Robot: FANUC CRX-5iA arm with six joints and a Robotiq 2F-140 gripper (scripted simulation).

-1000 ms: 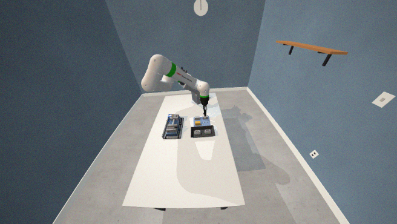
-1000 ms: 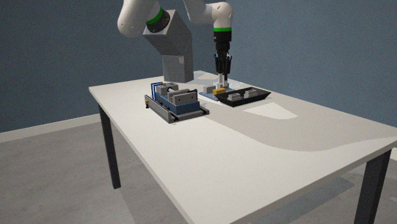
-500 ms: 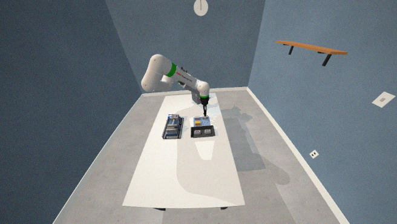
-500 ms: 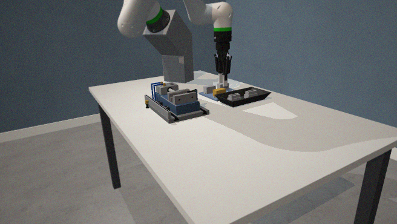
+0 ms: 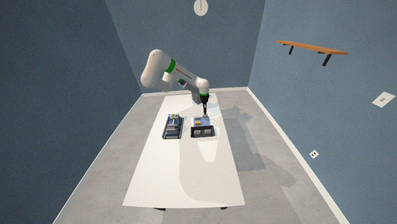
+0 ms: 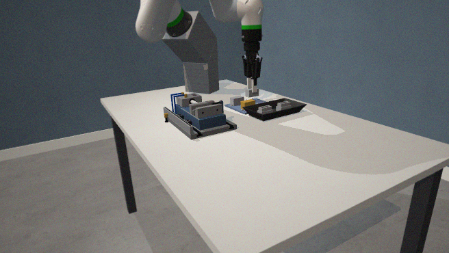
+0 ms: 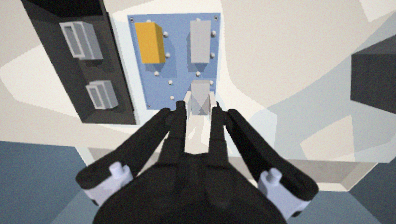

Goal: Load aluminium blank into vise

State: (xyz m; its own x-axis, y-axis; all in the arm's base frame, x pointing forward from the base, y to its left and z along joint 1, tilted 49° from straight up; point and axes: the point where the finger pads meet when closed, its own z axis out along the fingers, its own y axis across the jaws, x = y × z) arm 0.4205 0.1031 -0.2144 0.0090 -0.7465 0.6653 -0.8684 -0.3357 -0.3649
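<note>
The aluminium blank lies 9 cm to the right of my hand and 6 cm below it. Round my hand: brass blank: 9 cm to the right, 9 cm ahead, 6 cm below.
</note>
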